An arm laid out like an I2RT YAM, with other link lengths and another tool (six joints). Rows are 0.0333 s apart.
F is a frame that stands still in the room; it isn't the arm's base.
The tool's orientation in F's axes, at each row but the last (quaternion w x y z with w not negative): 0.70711 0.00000 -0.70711 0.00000; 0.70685 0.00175 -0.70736 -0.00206; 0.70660 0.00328 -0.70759 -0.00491; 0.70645 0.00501 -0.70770 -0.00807; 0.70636 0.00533 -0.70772 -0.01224; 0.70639 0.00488 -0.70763 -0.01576; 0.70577 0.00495 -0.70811 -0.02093; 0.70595 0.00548 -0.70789 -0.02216; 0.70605 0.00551 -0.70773 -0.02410; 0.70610 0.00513 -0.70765 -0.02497; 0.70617 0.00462 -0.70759 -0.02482; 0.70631 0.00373 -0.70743 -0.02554; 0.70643 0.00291 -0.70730 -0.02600
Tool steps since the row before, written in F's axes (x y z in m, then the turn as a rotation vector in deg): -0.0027 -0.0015 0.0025 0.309 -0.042 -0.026; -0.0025 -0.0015 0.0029 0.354 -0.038 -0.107; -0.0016 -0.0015 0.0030 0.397 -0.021 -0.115; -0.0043 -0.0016 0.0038 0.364 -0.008 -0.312; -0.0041 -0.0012 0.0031 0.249 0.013 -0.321; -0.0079 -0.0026 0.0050 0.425 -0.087 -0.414; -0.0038 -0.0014 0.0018 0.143 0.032 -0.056; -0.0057 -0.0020 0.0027 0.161 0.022 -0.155; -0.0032 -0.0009 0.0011 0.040 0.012 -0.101; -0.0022 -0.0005 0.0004 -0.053 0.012 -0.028; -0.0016 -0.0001 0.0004 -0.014 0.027 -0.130; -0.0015 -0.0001 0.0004 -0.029 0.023 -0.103; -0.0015 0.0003 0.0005 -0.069 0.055 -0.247
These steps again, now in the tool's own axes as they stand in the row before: 0.0025 -0.0015 0.0027 -0.026 -0.042 -0.309; 0.0029 -0.0015 0.0025 -0.107 -0.038 -0.354; 0.0030 -0.0015 0.0016 -0.115 -0.021 -0.397; 0.0038 -0.0015 0.0043 -0.312 -0.012 -0.363; 0.0031 -0.0012 0.0041 -0.322 0.007 -0.248; 0.0051 -0.0026 0.0079 -0.412 -0.093 -0.426; 0.0019 -0.0014 0.0038 -0.058 0.033 -0.142; 0.0028 -0.0020 0.0056 -0.156 0.020 -0.160; 0.0011 -0.0009 0.0032 -0.102 0.009 -0.039; 0.0004 -0.0005 0.0022 -0.028 0.009 0.053; 0.0004 -0.0001 0.0016 -0.131 0.021 0.015; 0.0004 -0.0001 0.0015 -0.104 0.018 0.030; 0.0005 0.0003 0.0015 -0.249 0.043 0.071
